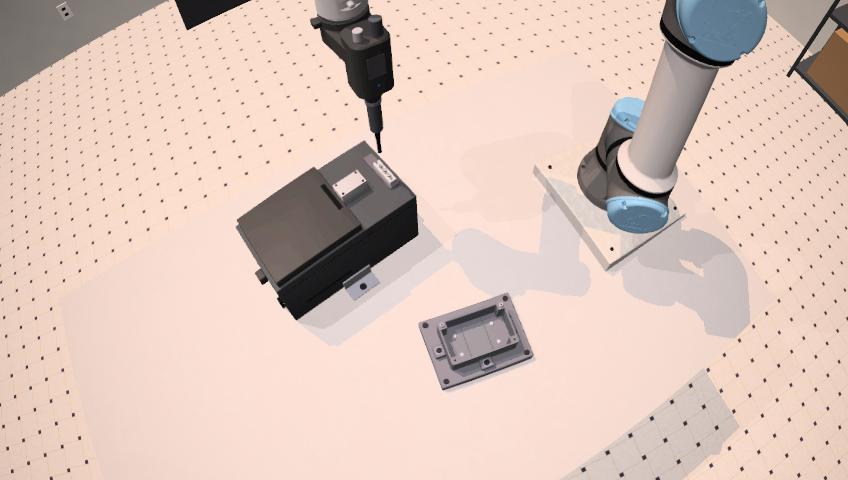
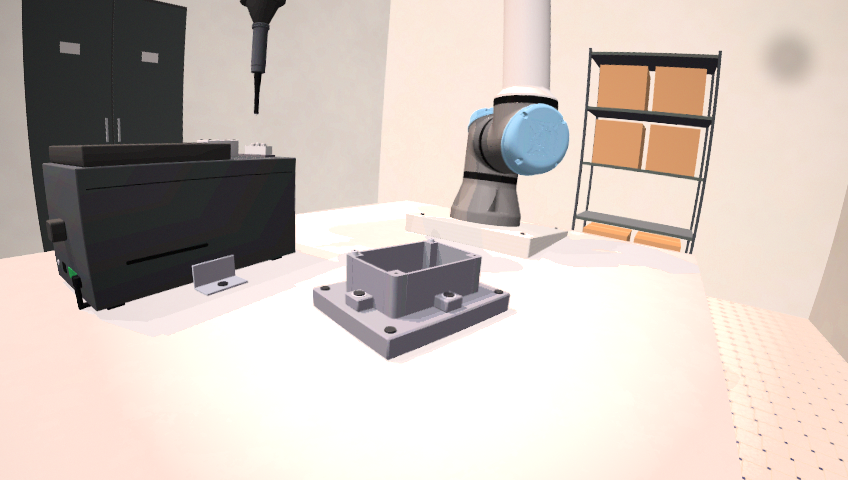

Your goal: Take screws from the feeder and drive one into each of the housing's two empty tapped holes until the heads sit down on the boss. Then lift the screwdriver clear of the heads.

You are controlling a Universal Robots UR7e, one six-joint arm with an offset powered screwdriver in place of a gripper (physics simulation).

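The screwdriver (image 1: 379,151) (image 2: 256,111) points down with its bit in the air above the rail end of the feeder. Its bit looks bare; no screw shows at the tip. The black screw feeder (image 1: 374,237) (image 2: 190,208) stands left of the housing. A small pale rail (image 1: 385,173) (image 2: 258,149) with several screw heads lies on its top. The grey housing (image 1: 479,355) (image 2: 368,285) is an open box on a wide flange, with bosses in its corners. Two dark-holed lugs (image 1: 438,350) (image 1: 486,361) (image 2: 359,300) (image 2: 448,301) stand outside its walls. Which holes are the tapped ones is too small to tell.
A pale block (image 1: 352,185) sits on the feeder top beside the raised dark cover (image 1: 297,223) (image 2: 154,154). A small bracket (image 1: 363,286) (image 2: 221,283) lies at the feeder's foot. The arm's base plate (image 1: 606,249) (image 2: 476,236) is behind the housing to the right.
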